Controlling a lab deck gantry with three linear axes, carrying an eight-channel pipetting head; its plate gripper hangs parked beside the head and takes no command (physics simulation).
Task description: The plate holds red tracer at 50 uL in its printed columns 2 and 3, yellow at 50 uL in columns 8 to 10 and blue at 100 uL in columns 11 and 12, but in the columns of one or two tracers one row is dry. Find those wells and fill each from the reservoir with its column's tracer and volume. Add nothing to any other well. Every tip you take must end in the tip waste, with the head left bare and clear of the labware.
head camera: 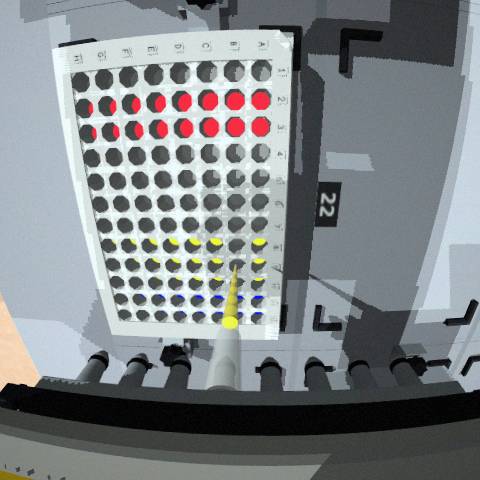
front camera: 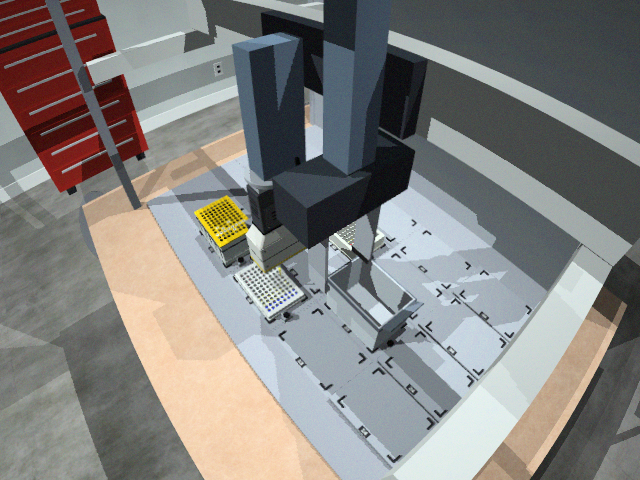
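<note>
The white plate (front camera: 285,306) (head camera: 165,44) lies below the head (front camera: 273,248). In the head view, red shows in columns 2 and 3 in all rows. Yellow shows in columns 8 and 9, but B8 looks dark; B9 and B10 are partly covered by the tip. Blue shows in columns 11 and 12; some far wells are hard to read. One tip (head camera: 231,300) with yellow liquid hangs on the head, its end over row B near column 9; the other nozzles are bare. The reservoir (front camera: 380,238) is partly hidden behind the parked gripper (front camera: 342,248), whose paddles stand apart, empty.
The yellow tip rack (front camera: 222,242) stands left of the head in the front view. The open tip waste bin (front camera: 356,320) stands right of the plate, close to the gripper paddles. A red drawer cabinet (front camera: 72,113) stands beyond the deck.
</note>
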